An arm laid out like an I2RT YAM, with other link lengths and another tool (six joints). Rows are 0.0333 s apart.
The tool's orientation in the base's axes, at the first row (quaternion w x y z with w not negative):
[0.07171, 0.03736, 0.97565, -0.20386]
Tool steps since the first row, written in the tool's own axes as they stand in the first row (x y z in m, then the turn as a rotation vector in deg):
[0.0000, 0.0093, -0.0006, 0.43, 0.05, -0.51]
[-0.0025, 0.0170, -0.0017, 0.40, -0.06, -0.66]
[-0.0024, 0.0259, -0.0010, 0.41, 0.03, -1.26]
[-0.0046, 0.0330, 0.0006, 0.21, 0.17, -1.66]
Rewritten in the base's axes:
[0.0009, 0.0087, -0.0031, -0.48, 0.27, 0.38]
[0.0040, 0.0161, -0.0047, -0.48, 0.23, 0.56]
[0.0049, 0.0240, -0.0089, -0.56, 0.55, 1.07]
[0.0080, 0.0297, -0.0128, -0.40, 0.83, 1.41]

